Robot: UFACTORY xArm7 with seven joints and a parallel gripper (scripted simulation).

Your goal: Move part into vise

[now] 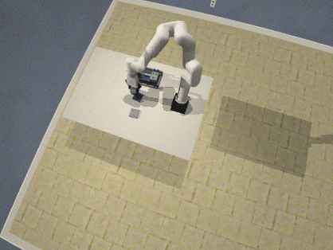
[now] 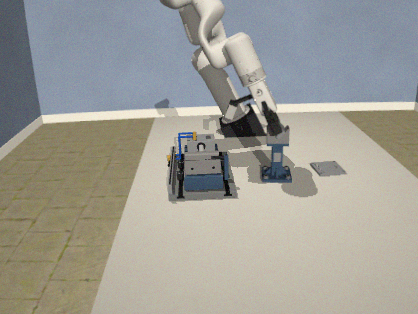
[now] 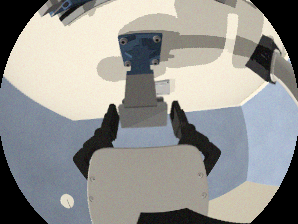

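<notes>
The part is 1 cm below my hand. Also, from my hand: V-block post: 1 cm ahead, 1 cm to the left, 11 cm below; air cylinder: 15 cm behind, 20 cm to the right, 9 cm below; infeed plate: 1 cm ahead, 19 cm to the left, 16 cm below.
</notes>
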